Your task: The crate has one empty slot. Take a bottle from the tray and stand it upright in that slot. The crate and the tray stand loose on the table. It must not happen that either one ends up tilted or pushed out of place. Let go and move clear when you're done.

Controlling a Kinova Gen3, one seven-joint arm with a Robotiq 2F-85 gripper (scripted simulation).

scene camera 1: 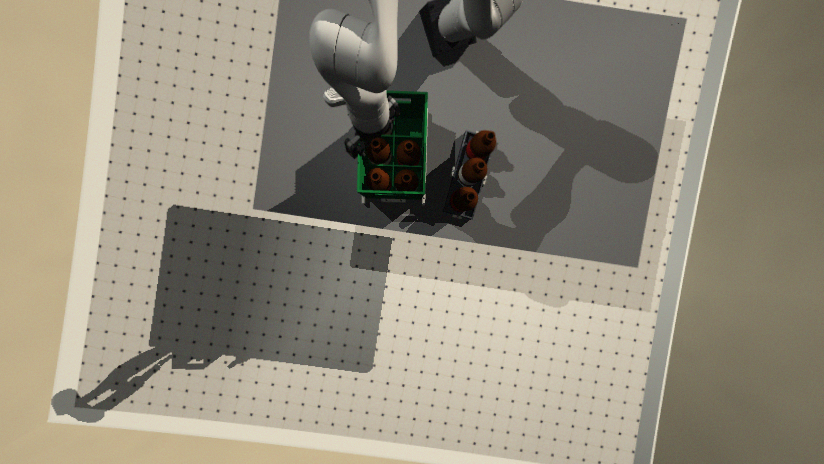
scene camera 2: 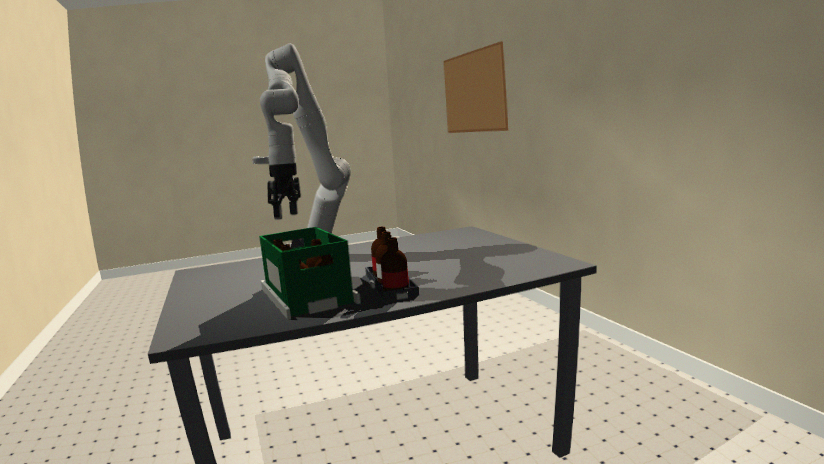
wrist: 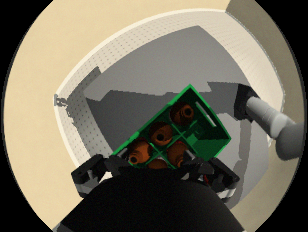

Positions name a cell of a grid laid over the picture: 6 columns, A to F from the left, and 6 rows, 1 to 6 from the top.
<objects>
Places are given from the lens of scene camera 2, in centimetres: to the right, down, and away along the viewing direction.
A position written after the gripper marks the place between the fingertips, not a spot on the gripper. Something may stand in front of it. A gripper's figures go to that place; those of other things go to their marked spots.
gripper (scene camera 2: C3): -35, -4, 131
green crate (scene camera 2: C4): -30, 14, 123
</objects>
